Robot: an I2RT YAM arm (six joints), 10 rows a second.
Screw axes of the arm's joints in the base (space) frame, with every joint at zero. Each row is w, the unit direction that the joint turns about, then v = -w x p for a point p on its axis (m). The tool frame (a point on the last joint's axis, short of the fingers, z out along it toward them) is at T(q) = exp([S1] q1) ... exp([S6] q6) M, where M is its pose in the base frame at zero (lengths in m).
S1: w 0 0 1 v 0 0 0
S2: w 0 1 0 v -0.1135 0 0.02
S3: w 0 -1 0 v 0.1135 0 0.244
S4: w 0 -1 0 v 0.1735 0 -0.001
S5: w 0 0 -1 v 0 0.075 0
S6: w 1 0 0 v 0 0.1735 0
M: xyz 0.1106 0 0.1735 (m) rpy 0 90 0 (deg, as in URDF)
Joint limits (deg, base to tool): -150..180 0..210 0..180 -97..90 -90..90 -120..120
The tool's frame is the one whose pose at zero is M.
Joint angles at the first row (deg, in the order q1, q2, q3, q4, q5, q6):
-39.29, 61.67, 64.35, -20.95, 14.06, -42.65
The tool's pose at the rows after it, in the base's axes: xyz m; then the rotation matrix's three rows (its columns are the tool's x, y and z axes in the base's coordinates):
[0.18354 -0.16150 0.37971], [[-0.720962 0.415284 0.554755], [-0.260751 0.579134 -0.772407], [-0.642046 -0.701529 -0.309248]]
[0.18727 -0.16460 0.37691], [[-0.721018 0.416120 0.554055], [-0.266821 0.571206 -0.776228], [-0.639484 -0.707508 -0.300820]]
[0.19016 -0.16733 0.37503], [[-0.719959 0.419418 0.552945], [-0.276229 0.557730 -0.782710], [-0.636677 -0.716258 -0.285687]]
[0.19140 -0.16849 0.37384], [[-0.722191 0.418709 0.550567], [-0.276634 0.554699 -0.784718], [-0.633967 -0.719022 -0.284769]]
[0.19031 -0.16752 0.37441], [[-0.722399 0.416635 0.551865], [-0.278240 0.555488 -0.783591], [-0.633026 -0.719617 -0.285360]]
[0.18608 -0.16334 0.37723], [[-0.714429 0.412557 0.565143], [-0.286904 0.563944 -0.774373], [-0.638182 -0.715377 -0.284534]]
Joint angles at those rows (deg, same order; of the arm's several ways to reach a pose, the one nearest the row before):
-39.29, 62.53, 64.08, -20.16, 14.27, -42.79
-39.27, 63.30, 63.60, -18.40, 14.50, -43.21
-39.29, 63.87, 63.07, -16.38, 14.81, -43.84
-39.29, 64.18, 62.93, -15.90, 14.99, -44.03
-39.29, 63.89, 62.93, -16.21, 14.89, -44.12
-39.29, 62.70, 62.92, -17.28, 13.98, -44.03

